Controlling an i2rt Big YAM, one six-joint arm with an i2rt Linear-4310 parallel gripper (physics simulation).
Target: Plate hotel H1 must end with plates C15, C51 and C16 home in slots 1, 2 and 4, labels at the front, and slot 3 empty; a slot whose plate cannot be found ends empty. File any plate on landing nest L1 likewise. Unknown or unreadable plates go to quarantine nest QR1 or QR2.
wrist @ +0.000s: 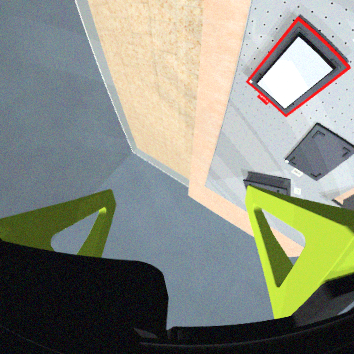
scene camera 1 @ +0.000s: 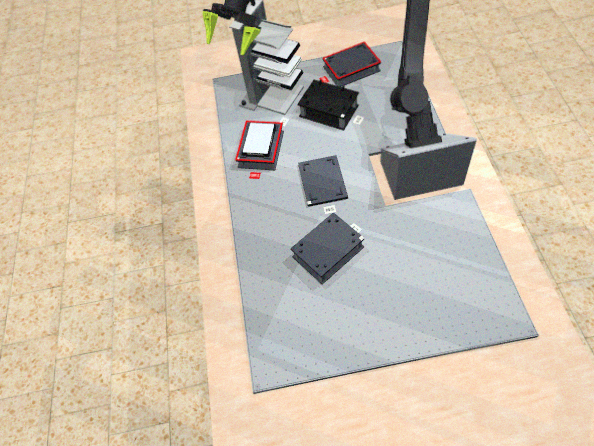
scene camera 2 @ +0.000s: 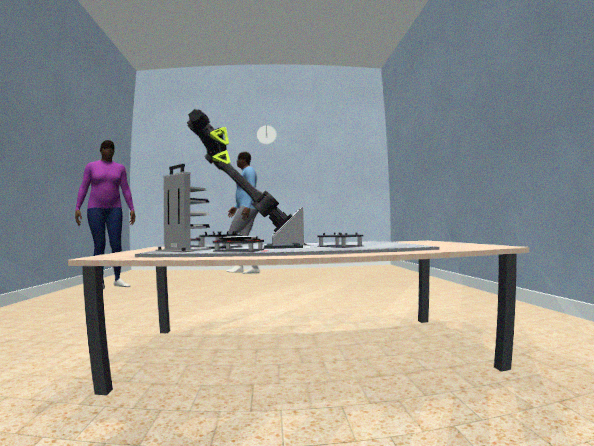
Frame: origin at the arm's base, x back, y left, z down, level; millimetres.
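Where they show: gripper, fingertip midpoint: (wrist: 178,195) (scene camera 1: 225,49) (scene camera 2: 228,153); arm's base at its link origin: (scene camera 1: 422,143) (scene camera 2: 284,223).
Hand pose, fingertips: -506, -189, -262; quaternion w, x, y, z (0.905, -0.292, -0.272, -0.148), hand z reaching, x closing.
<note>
Things, the pixels of their top centre, and the offset from my fingertips, as dx, dy, dz.
- white-topped plate at its top centre: (wrist: 291,76) (scene camera 1: 258,137) (scene camera 2: 238,236) +35, +32, +314
- flat dark nest at its top centre: (scene camera 1: 322,177) (wrist: 316,157) (scene camera 2: 282,243) +213, +193, +351
The gripper (scene camera 1: 226,48) (scene camera 2: 228,153) (wrist: 180,189) is open and empty, raised high near the hotel's top in scene camera 1. Plate hotel H1 (scene camera 1: 247,75) (scene camera 2: 177,212) is a grey upright post with stacked shelves. Its top shelf (scene camera 1: 274,34) looks bare; white-topped plates with dark edges show on a shelf below it (scene camera 1: 276,50) and on a lower one (scene camera 1: 281,77). The shelf between looks white; whether it bears a plate is unclear. A white-topped plate (scene camera 1: 259,138) (wrist: 295,72) lies in a red-rimmed nest (scene camera 1: 241,141) (wrist: 273,49). Plate labels are unreadable.
Another red-rimmed nest (scene camera 1: 351,60) stands at the back. A black raised stand (scene camera 1: 329,100) is beside the hotel. A flat dark nest (scene camera 1: 322,180) (wrist: 320,152) and a raised dark stand (scene camera 1: 327,247) (scene camera 2: 340,237) lie nearer the front. Two people stand behind the table.
</note>
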